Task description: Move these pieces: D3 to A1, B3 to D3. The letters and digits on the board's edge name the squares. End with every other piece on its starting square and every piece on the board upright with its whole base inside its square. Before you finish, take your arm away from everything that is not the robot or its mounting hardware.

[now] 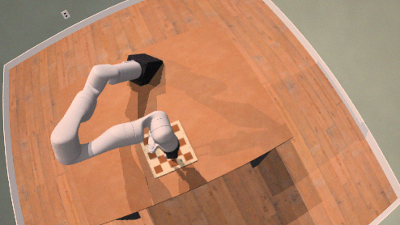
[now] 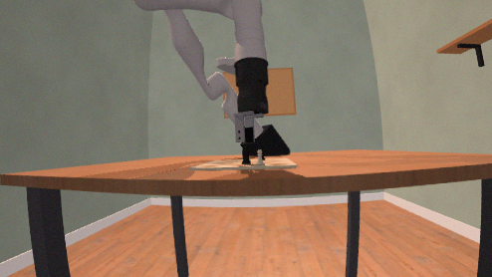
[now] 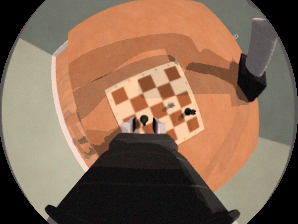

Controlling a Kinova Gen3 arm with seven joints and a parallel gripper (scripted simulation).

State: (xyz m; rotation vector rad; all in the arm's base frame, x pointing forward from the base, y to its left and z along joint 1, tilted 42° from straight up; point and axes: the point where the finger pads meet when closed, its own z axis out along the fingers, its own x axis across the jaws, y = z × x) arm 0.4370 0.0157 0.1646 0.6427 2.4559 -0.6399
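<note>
The chessboard lies 40 mm behind my hand and 70 mm below it.
</note>
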